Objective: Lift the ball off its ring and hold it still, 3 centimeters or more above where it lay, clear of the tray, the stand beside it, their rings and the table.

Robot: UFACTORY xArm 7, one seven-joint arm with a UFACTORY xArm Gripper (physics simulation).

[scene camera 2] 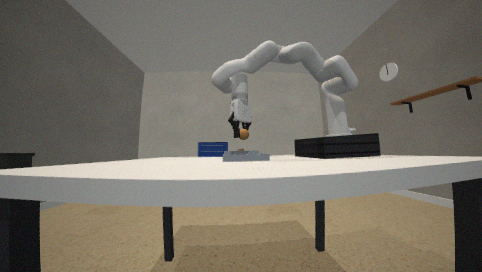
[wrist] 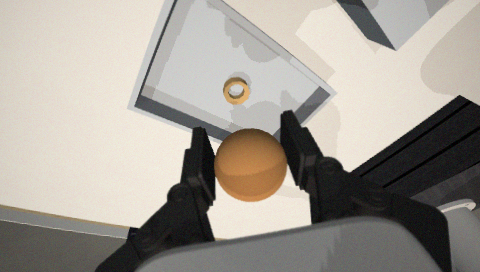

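Where they show: gripper, fingertip midpoint: (scene camera 2: 241, 137) (wrist: 244, 134); arm's base, link origin: (scene camera 2: 338, 136).
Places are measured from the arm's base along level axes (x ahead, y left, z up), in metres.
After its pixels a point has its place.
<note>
An orange ball (scene camera 2: 244, 134) {x 0.501, y 0.096, z 0.007 m} (wrist: 250, 165) {x 0.519, y 0.059, z 0.027 m} is held between the two black fingers of my gripper (scene camera 2: 241, 132) {x 0.516, y 0.061, z -0.004 m} (wrist: 244, 134) {x 0.516, y 0.061, z -0.004 m}, which is shut on it. In the scene view the ball hangs in the air, with a visible gap above the grey tray (scene camera 2: 246, 157) {x 0.496, y 0.134, z -0.089 m} (wrist: 167, 114) {x 0.552, y 0.133, z -0.086 m}. A small tan ring (wrist: 242, 99) {x 0.491, y 0.072, z -0.092 m} lies on the tray floor in the wrist view, with no ball on it. The top of the ring (scene camera 2: 241, 149) {x 0.515, y -0.105, z -0.055 m} also shows just above the tray rim in the scene view. The grey stand (wrist: 400, 20) {x 0.444, y -0.079, z -0.062 m} shows at the upper right of the wrist view, apart from the ball.
The white table (scene camera 2: 150, 170) {x 0.722, y 0.398, z -0.105 m} (wrist: 75, 150) {x 0.630, y 0.272, z -0.105 m} carries the tray. A blue box (scene camera 2: 213, 149) is behind the tray to the left. The black arm base block (scene camera 2: 340, 146) {x 0.097, y 0.139, z -0.056 m} (wrist: 425, 145) {x 0.185, y -0.054, z -0.067 m} stands to the right, under the white arm.
</note>
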